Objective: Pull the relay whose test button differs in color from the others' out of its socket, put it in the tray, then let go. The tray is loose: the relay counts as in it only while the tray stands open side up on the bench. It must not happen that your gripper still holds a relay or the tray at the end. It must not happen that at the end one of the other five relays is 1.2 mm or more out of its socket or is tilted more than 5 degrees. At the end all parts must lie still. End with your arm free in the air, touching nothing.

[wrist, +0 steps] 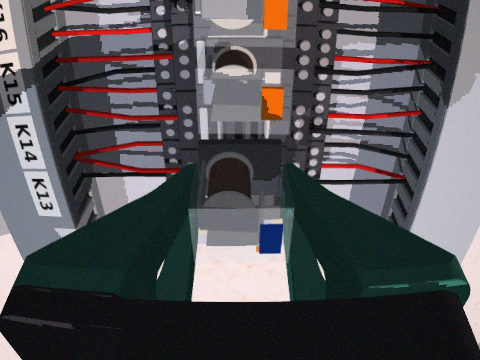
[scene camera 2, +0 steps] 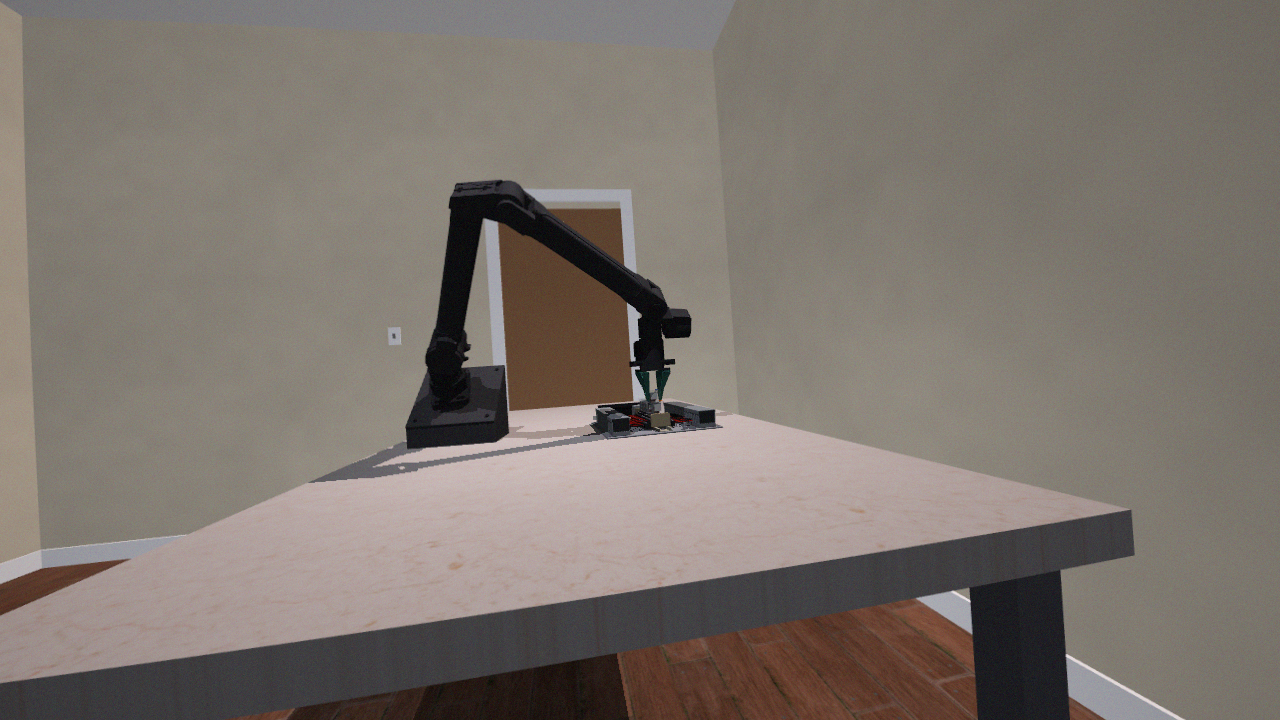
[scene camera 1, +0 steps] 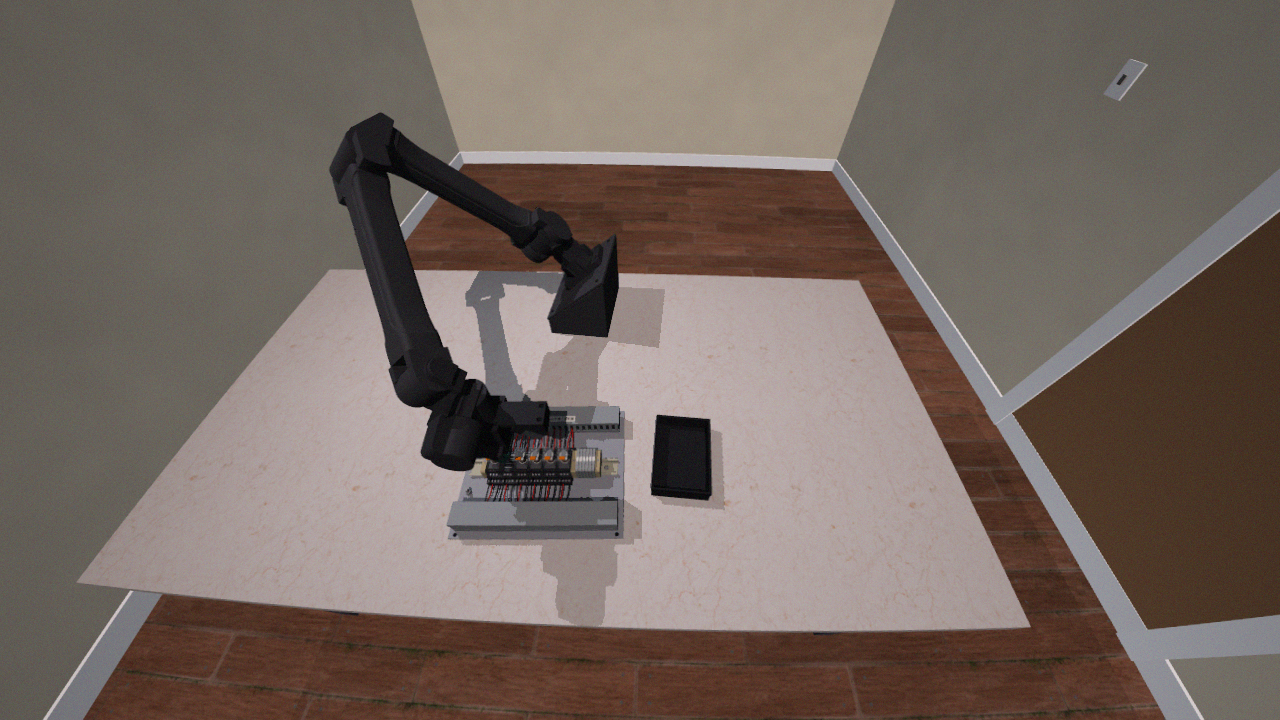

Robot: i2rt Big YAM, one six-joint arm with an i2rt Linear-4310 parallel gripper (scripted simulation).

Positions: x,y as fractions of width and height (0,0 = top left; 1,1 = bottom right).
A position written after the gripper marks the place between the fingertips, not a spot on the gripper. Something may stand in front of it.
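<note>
The gripper (wrist: 0.50,0.50) is visible. So is a black tray (scene camera 1: 0.53,0.64), though in the wrist view the tray is out of frame.
</note>
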